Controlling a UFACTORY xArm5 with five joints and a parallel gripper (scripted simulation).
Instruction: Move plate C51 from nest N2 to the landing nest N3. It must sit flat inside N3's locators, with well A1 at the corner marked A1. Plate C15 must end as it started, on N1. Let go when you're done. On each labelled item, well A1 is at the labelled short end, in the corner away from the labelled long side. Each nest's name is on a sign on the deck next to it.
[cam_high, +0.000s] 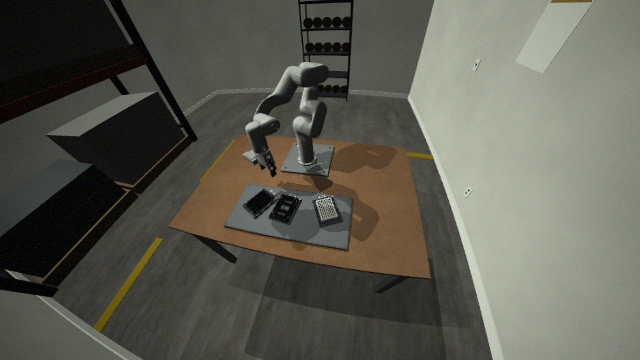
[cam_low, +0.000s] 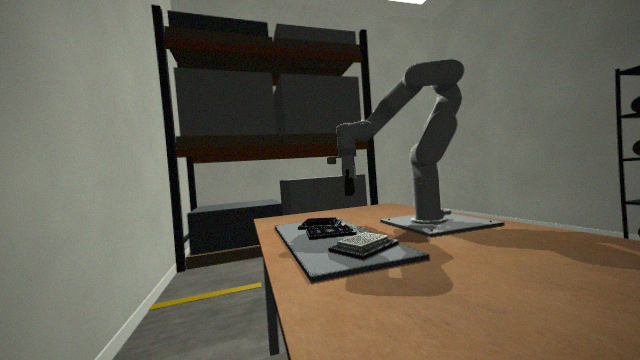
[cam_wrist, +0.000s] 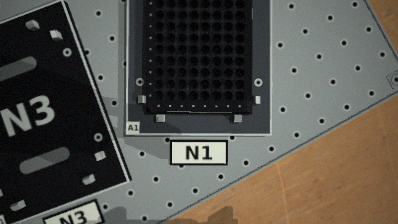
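My hand is 34 cm to the right of the white well plate C51, 11 cm short of it and 11 cm above it. The rest, counted from my hand: black well plate C15: 13 cm ahead, 11 cm below, 3 cm to the right; then nest N2: 34 cm to the left, 13 cm below, 11 cm ahead; then black nest: 14 cm ahead, 13 cm below, 12 cm to the left.
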